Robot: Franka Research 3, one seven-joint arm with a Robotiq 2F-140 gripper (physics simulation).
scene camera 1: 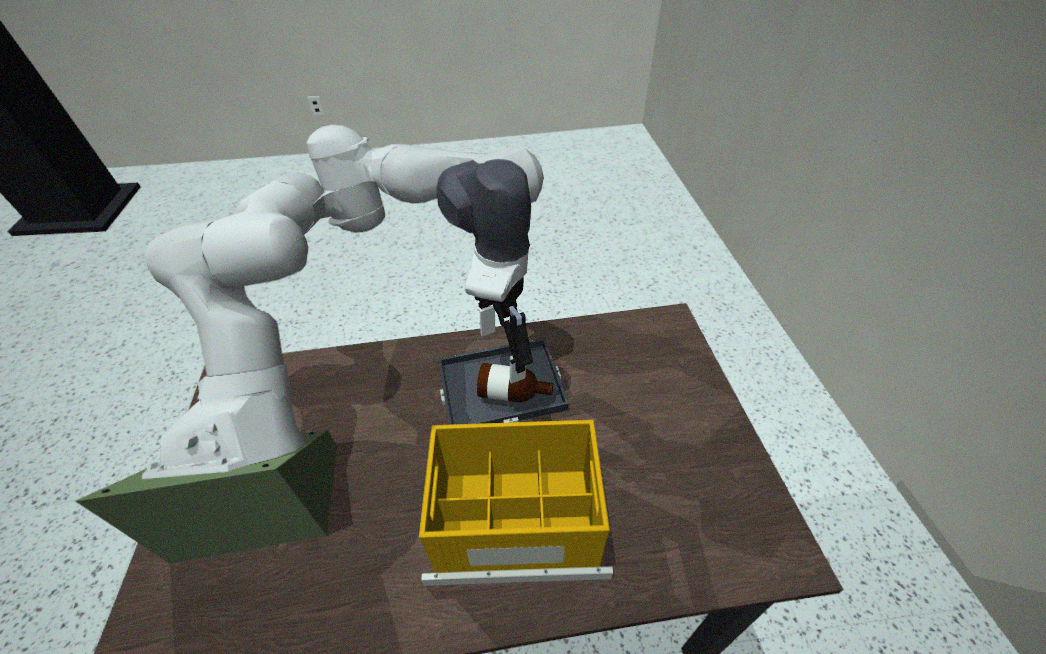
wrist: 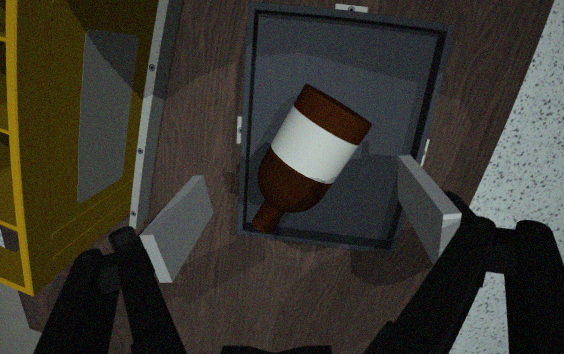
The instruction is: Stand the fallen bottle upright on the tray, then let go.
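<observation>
The brown bottle with a white label [scene camera 1: 499, 383] [wrist: 315, 145] lies on its side in the dark grey tray [scene camera 1: 459, 389] [wrist: 350, 45]. In scene camera 1 its neck points right; in the wrist view its neck points down and left, close to the tray's lower-left corner. My gripper [scene camera 1: 502, 346] [wrist: 299, 186] is open and empty above the tray, fingers pointing down. In the wrist view the bottle shows beyond and between the two wide-spread finger pads. In scene camera 1 one fingertip overlaps the bottle's label edge; whether it touches cannot be told.
A yellow crate with dividers [scene camera 1: 447, 551] [wrist: 50, 150] stands close in front of the tray in scene camera 1. A pale strip with screws [scene camera 1: 516, 576] [wrist: 141, 150] runs along the crate's front. Small white brackets sit at the tray's sides. The brown wooden table [scene camera 1: 655, 462] [wrist: 200, 125] carries them.
</observation>
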